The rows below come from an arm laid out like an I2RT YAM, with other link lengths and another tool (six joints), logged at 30 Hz.
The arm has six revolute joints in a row. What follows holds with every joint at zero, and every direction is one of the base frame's. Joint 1 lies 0.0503 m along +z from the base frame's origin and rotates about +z. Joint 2 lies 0.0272 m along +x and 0.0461 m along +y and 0.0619 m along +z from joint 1 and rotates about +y. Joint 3 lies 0.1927 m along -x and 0.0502 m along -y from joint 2 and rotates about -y. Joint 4 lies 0.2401 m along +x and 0.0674 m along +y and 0.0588 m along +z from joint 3 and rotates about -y. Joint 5 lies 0.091 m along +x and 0.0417 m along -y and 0.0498 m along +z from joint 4 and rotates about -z. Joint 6 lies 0.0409 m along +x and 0.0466 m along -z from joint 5 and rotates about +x. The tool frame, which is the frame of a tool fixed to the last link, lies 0.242 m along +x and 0.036 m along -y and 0.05 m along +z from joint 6; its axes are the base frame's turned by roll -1.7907, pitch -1.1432 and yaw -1.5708 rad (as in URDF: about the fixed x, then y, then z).
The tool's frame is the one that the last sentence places.
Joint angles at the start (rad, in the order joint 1, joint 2, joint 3, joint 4, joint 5, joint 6):
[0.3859 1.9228 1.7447 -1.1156 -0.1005 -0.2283]
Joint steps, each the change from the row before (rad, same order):
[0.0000 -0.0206 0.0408 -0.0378 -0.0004 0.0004]
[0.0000 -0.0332 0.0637 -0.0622 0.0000 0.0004]
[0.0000 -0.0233 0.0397 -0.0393 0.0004 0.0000]
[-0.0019 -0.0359 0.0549 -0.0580 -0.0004 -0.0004]
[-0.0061 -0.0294 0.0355 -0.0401 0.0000 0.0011]
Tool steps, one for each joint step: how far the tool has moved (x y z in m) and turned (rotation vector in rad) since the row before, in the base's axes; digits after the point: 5 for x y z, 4 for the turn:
[0.00267 0.00118 0.02032 0.0093 -0.0216 -0.0003]
[0.00141 0.00055 0.03161 0.0132 -0.0321 -0.0004]
[-0.00025 -0.00022 0.02071 0.0086 -0.0221 -0.0001]
[-0.00262 -0.00195 0.02934 0.0125 -0.0304 -0.0014]
[-0.00234 -0.00429 0.02100 0.0096 -0.0228 -0.0071]

